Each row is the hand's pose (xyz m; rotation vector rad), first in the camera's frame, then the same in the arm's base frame.
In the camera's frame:
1: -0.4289 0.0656 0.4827 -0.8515 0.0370 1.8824
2: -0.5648 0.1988 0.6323 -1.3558 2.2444 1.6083
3: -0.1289 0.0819 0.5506 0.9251 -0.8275 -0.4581
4: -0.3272 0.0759 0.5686 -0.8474 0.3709 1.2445
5: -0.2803 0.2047 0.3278 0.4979 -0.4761 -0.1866
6: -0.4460 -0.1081 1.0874 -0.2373 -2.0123 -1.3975
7: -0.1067 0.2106 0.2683 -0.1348 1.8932 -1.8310
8: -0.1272 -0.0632 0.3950 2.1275 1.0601 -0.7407
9: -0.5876 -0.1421 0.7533 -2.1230 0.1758 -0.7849
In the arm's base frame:
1: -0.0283 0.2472 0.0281 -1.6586 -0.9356 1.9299
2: -0.2694 0.2345 0.0097 -2.3182 1.2807 0.8992
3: 0.0624 0.3912 0.2849 1.4306 -1.1673 0.5189
4: -0.0416 0.2791 0.1571 -1.3764 -0.6861 1.3555
5: 0.0641 0.4844 0.0039 0.7947 -1.0814 0.6726
6: -0.3320 -0.0980 0.4580 1.1291 -2.2942 -1.2161
7: 0.1834 0.5974 0.0859 0.0331 1.1386 -1.0842
8: 0.2495 0.3278 0.2059 1.6863 1.1881 0.4830
9: -0.1616 -0.0877 0.1360 -1.4532 -0.8669 -1.1216

